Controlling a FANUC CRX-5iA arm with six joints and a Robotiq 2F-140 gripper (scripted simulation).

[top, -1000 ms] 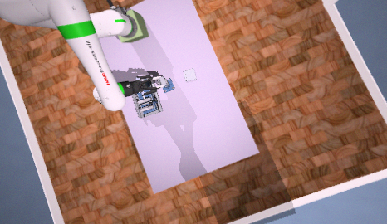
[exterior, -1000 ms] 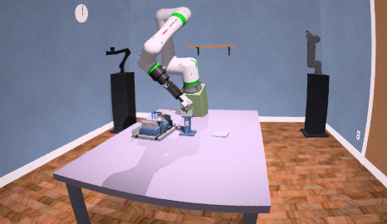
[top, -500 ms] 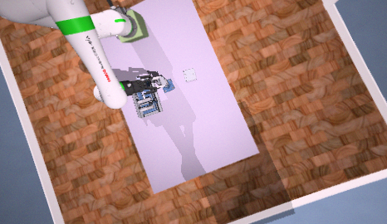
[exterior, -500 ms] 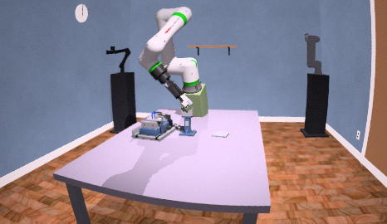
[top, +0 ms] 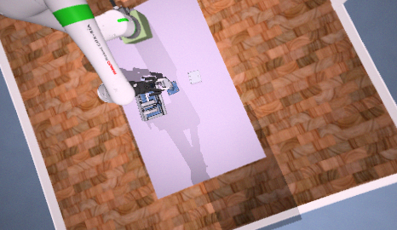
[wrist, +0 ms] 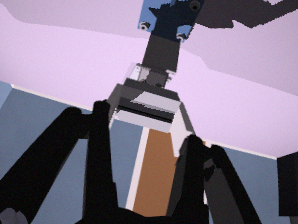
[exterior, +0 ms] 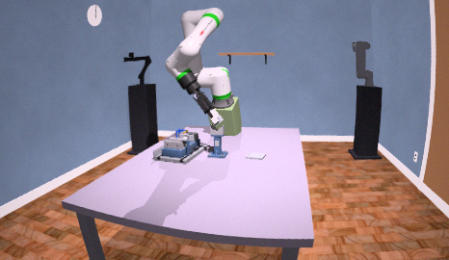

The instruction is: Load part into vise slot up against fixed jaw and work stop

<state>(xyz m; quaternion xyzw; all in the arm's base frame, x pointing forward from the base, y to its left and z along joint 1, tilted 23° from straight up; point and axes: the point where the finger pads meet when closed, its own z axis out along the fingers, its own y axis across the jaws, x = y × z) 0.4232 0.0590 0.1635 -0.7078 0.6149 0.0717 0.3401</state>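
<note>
The part is 2 cm below my hand and 1 cm to the left of it. Round my hand: air cylinder rod: 18 cm to the right, 13 cm below.
</note>
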